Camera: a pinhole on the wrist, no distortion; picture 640 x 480 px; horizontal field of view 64.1 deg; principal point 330.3 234.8 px. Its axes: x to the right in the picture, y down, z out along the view. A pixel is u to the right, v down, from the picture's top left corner.
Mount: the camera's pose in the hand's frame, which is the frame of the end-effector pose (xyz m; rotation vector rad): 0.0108 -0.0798 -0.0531 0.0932 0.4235 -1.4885
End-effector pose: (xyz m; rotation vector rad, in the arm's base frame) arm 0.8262 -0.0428 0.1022 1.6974 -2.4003 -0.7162
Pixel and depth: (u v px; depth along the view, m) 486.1 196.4 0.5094
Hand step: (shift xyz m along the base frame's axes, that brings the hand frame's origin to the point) 0.1713 -0.0666 -0.5164
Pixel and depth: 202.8 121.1 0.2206
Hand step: 0.0210 0.0199 -0.2038
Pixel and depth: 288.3 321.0 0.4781
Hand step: -0.0471 -0.1051 -0.4551
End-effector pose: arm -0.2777 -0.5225 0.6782 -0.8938 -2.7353 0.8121
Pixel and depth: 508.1 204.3 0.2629
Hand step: -0.2192 -0.2106 -0.0029
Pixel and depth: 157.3 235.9 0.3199
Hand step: -0.1863 -0.1324 -0.1932
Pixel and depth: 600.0 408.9 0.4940
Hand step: -0.5534 -0.2742 0.0058
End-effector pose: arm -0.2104 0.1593 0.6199 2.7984 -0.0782 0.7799
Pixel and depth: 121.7 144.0 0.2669
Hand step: 0.1445 0.0073 -0.2018
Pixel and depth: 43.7 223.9 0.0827
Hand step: 0.0488 0.0516 -0.0321
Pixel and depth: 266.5 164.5 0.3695
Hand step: 0.2101 0.0792 -0.2727
